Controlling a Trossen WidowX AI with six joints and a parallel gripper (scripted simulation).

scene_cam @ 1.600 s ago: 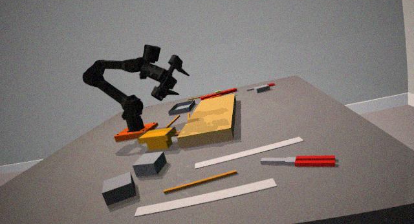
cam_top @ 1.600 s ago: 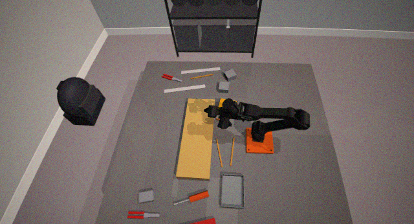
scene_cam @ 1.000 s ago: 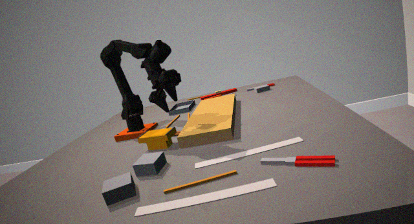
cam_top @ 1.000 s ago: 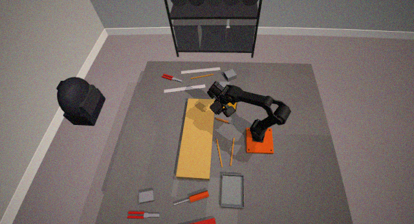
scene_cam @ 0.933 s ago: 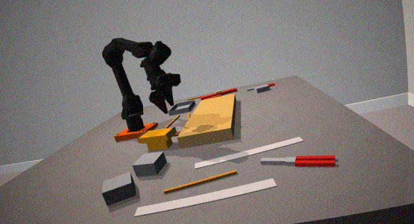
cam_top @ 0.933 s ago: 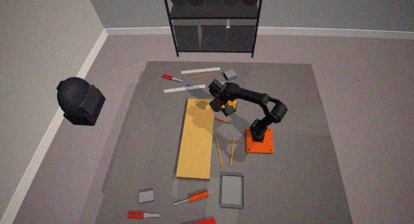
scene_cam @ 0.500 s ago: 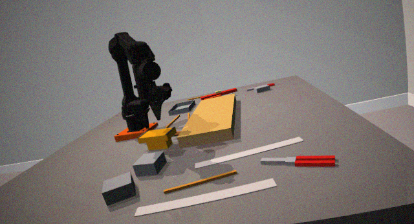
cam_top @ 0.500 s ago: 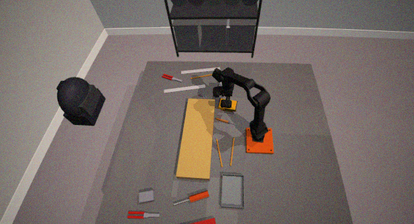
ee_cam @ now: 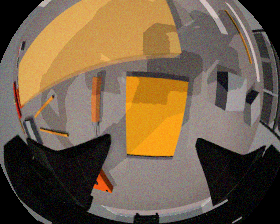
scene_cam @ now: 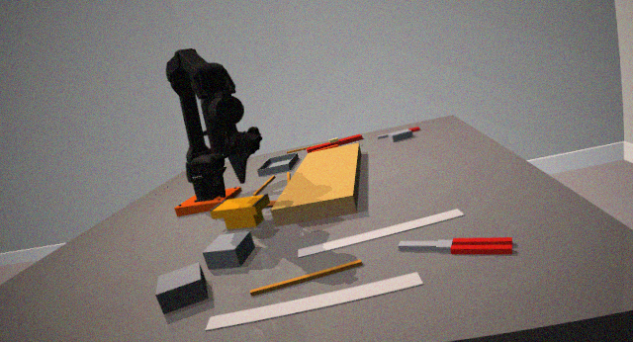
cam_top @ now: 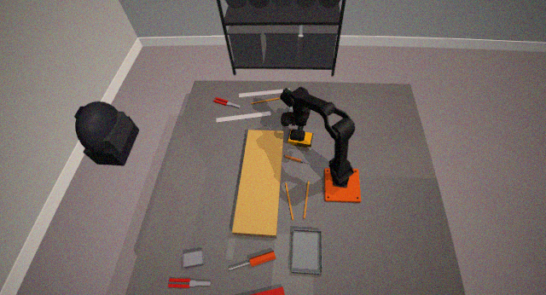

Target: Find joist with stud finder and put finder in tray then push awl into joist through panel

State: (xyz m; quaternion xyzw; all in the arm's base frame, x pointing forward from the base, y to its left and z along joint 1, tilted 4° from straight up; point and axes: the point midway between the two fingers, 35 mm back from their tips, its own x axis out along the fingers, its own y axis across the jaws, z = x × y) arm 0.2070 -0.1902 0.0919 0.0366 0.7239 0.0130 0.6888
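Now: gripper tip 1 cm past the stud finder and 7 cm above it. The rest, counted from my gripper tip: indicator window (3 cm behind, 9 cm below); grey tray (10 cm behind, 51 cm to the left, 7 cm below); awl (1 cm behind, 10 cm to the left, 8 cm below).
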